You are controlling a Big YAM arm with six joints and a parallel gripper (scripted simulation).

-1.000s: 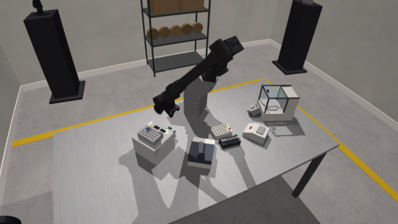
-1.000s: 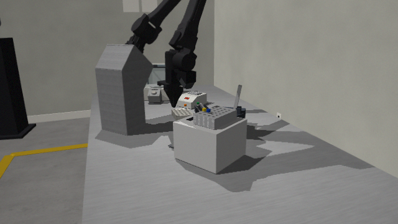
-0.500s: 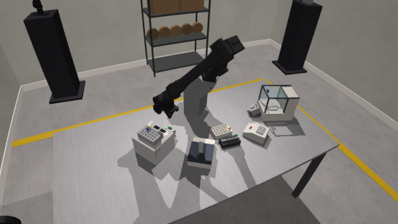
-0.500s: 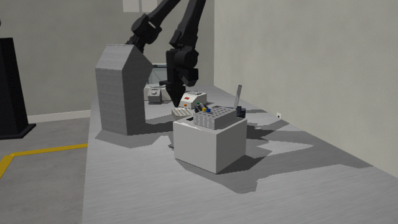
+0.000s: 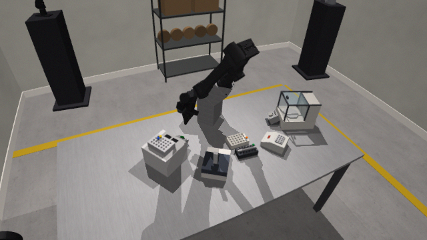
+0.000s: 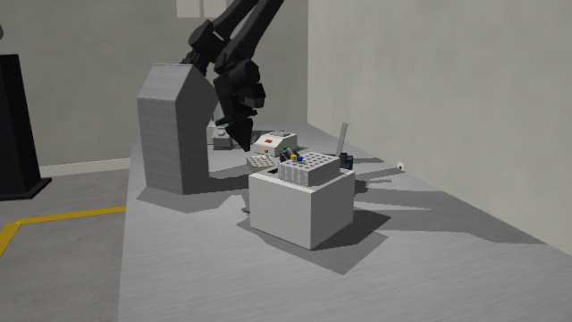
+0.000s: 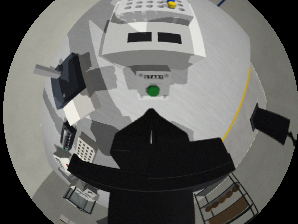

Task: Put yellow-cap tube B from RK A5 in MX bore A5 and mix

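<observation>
The green start key lies 9 cm below my hand, 3 cm to the right of it and 2 cm ahead of it. The rest, counted from my hand: black magnet block 33 cm to the left, 19 cm ahead, 14 cm below; then grey shaking block 16 cm to the right, 13 cm ahead, 1 cm below; then tube rack RK 32 cm to the left, 15 cm below, 8 cm ahead.
</observation>
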